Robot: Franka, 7 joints.
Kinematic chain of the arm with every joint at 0, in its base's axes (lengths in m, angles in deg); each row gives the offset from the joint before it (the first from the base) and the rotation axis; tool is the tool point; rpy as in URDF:
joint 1: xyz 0 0 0.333 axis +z
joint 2: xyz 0 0 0 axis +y
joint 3: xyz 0 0 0.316 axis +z
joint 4: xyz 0.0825 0 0 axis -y
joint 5: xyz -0.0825 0 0.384 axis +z
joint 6: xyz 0 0 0 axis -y
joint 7: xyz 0.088 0 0 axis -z
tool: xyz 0 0 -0.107 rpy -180 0 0
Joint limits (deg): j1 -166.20..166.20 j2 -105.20..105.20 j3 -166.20..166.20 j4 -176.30..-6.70 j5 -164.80..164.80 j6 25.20..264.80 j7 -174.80..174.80
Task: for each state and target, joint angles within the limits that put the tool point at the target. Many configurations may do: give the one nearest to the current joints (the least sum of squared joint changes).
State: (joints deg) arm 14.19 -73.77 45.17 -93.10 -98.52 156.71 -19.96
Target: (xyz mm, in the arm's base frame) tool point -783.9 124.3 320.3
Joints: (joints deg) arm 29.94 -105.20 68.09 -65.63 -95.63 160.65 -19.96
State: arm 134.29 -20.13 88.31 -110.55 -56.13 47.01 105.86
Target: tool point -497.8 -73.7 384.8
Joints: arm 134.37 18.90 70.94 -116.08 -60.32 67.40 105.86
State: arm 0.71 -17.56 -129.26 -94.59 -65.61 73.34 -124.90
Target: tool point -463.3 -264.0 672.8
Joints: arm -3.30 -2.25 -132.76 -88.57 -66.80 68.17 -124.90
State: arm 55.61 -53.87 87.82 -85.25 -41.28 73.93 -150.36
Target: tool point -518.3 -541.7 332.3
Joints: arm 85.64 -77.27 113.20 -59.04 -41.90 91.99 -150.36
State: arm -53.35 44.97 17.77 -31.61 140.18 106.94 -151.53
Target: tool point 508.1 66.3 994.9
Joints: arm -17.98 21.40 36.33 -39.69 134.11 99.82 -151.53
